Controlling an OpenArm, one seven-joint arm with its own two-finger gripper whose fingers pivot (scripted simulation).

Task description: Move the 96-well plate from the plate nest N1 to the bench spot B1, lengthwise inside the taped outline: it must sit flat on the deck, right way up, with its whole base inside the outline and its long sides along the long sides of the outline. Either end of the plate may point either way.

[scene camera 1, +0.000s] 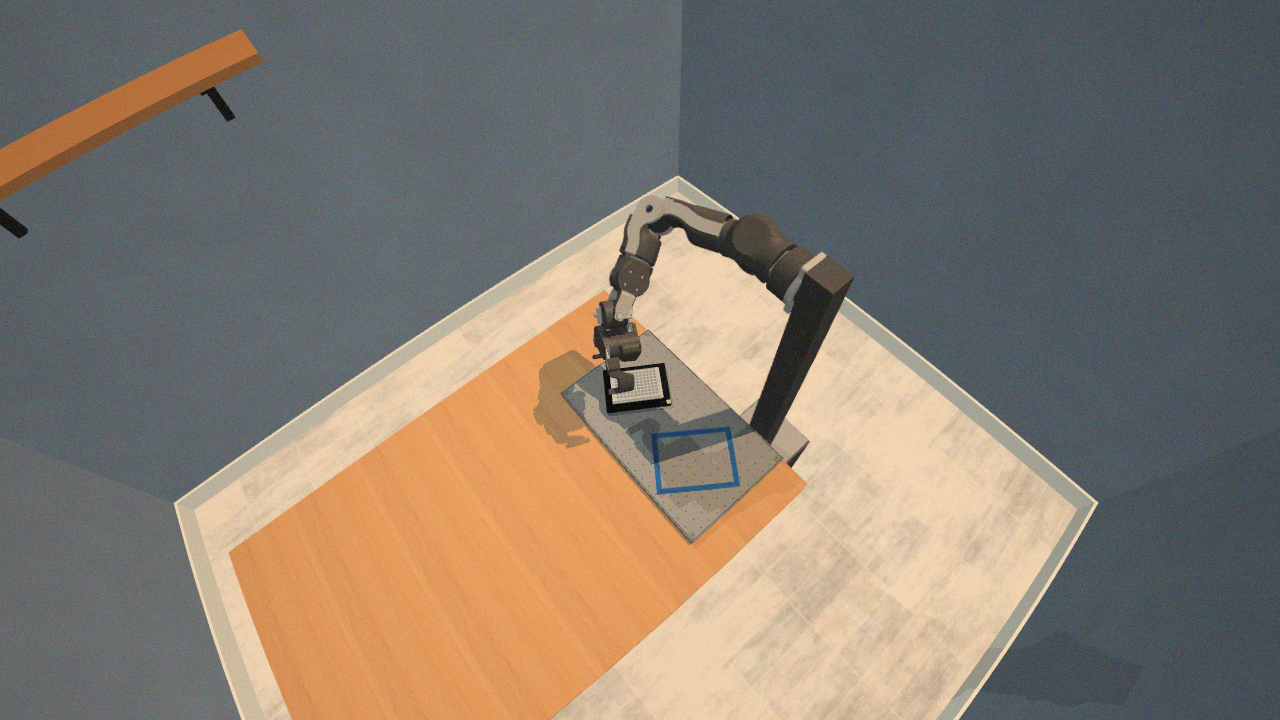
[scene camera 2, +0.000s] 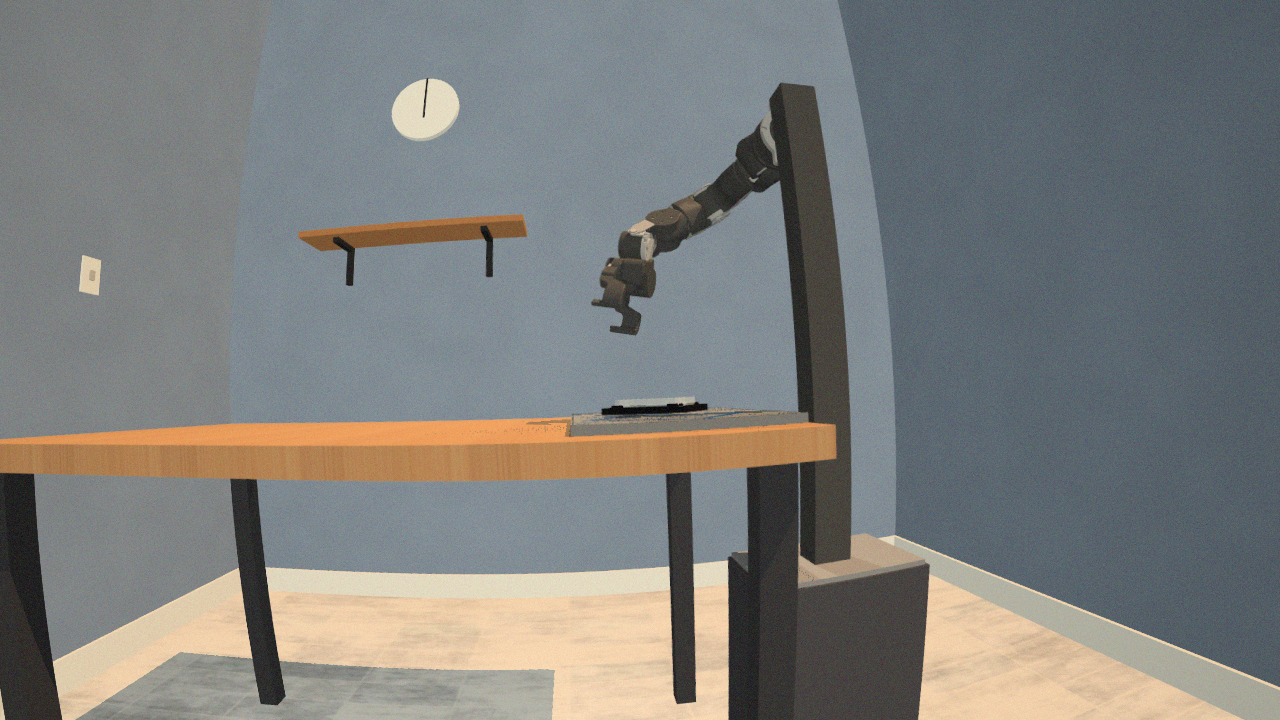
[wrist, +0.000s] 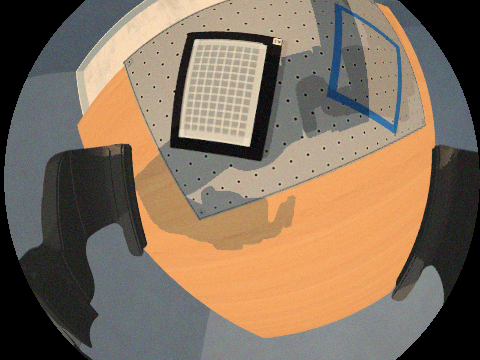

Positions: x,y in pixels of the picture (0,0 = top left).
Scene:
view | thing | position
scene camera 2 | my gripper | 614,321
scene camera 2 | dark column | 817,299
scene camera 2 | black plate nest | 694,407

